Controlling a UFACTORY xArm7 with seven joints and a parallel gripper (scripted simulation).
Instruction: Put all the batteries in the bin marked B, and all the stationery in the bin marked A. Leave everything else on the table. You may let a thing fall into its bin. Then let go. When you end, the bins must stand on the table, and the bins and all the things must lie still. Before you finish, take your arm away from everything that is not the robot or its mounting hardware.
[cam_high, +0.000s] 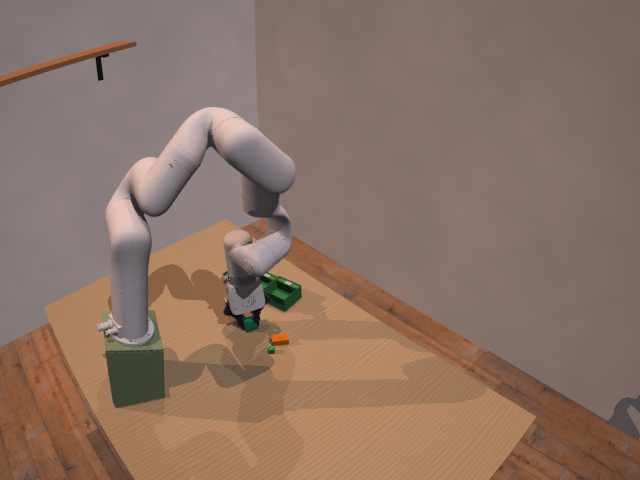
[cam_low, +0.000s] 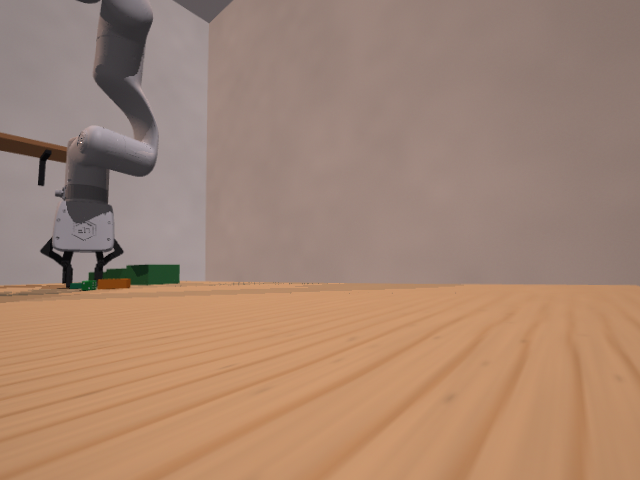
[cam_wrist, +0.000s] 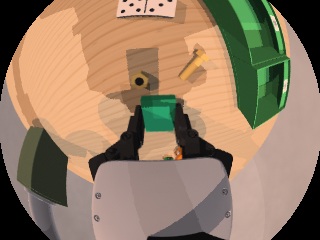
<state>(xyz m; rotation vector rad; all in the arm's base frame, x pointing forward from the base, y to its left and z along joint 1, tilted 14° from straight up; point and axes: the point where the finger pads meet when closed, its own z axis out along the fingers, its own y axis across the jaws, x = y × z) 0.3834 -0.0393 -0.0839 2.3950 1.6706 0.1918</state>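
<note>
Right now my hand is 20 mm above the flat green block. Round my hand: white flat thing: 120 mm to the left, 40 mm ahead, 20 mm below; then orange block: 110 mm to the right, 10 mm below, 10 mm ahead; then small green piece: 130 mm to the right, 30 mm behind, 10 mm below.
</note>
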